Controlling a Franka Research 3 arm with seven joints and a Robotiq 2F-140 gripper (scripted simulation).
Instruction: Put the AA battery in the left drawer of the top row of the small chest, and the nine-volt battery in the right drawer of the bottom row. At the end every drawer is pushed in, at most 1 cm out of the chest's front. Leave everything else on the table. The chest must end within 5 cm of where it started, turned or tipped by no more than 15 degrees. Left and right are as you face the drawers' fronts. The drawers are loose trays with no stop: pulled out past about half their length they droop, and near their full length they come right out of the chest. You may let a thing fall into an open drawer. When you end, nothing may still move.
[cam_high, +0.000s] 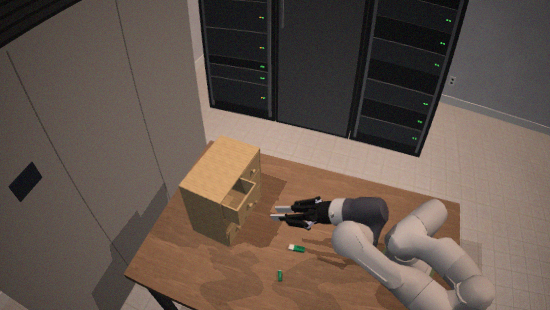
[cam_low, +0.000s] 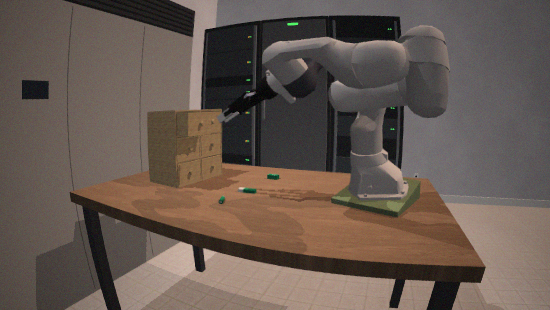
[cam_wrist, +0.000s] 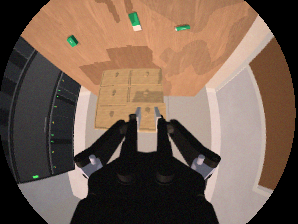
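Right now the AA battery is 60 mm behind my hand, 100 mm to the left of it and 280 mm below it. The rest, counted from my hand: white-and-green cylinder: 50 mm behind, 40 mm to the right, 280 mm below; then nine-volt battery: 10 mm behind, 290 mm to the right, 270 mm below.
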